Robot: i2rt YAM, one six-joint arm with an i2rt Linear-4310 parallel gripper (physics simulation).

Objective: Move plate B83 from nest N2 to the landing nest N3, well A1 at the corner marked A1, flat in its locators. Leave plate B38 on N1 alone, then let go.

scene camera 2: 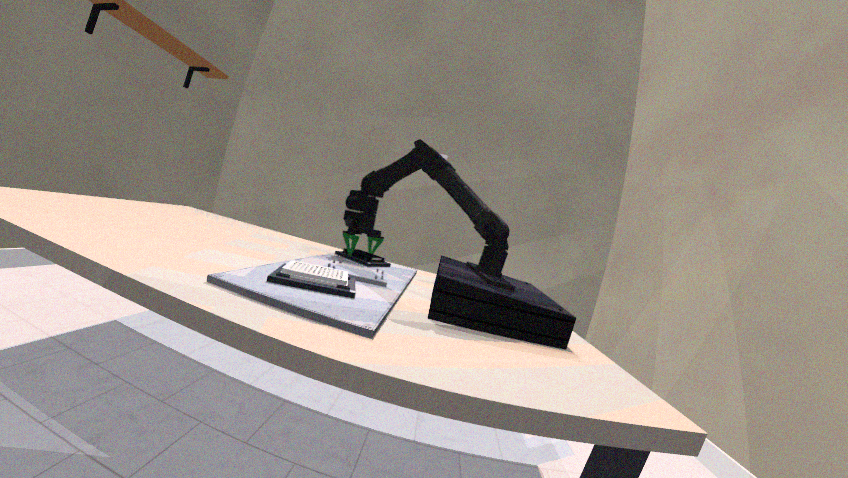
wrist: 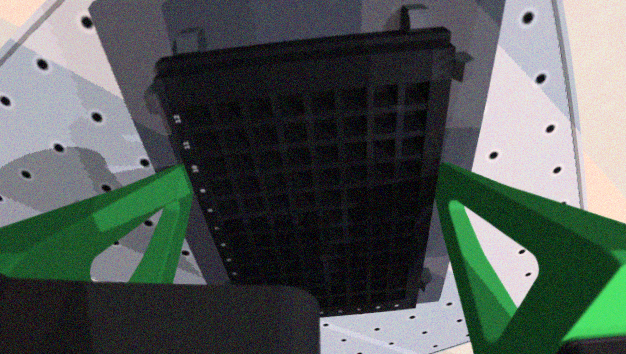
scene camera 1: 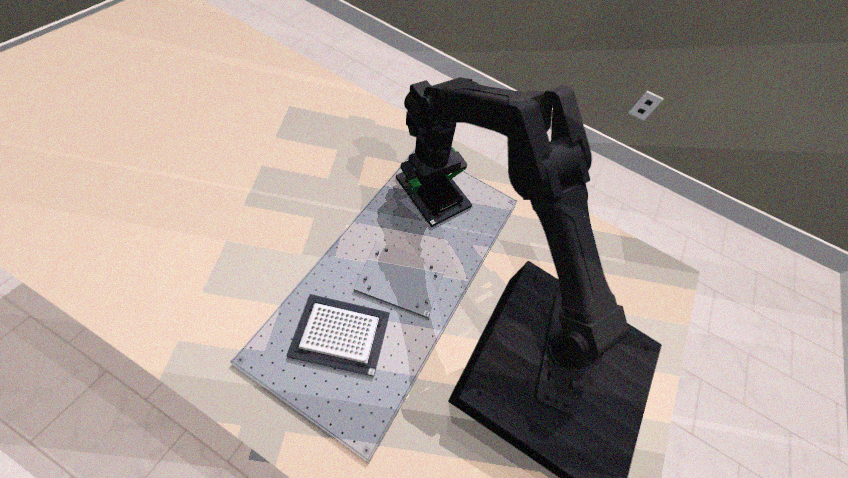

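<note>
A black gridded plate (scene camera 1: 444, 197) (wrist: 320, 125), apparently B83, sits on the far dark nest (scene camera 1: 415, 200) (wrist: 250, 20), among its corner locators. Its number 12 end is at the top of the wrist view. My gripper (scene camera 1: 438, 184) (scene camera 2: 361, 254) (wrist: 313, 177) is open, fingers pointing down, one beside each long side of that plate. Contact cannot be told. The middle grey nest (scene camera 1: 397, 285) (scene camera 2: 371, 281), apparently N3, holds no plate; its locator pins stand up. A white well plate (scene camera 1: 338, 332) (scene camera 2: 314, 273), apparently B38, lies on the near dark nest (scene camera 1: 378, 341). Plate names are unreadable.
All three nests stand on a perforated grey board (scene camera 1: 332, 409) (scene camera 2: 362, 328). The arm's black base block (scene camera 1: 486, 380) (scene camera 2: 498, 320) stands to the right of the board in both scene views. A wooden shelf (scene camera 2: 160, 35) hangs on the wall at the upper left.
</note>
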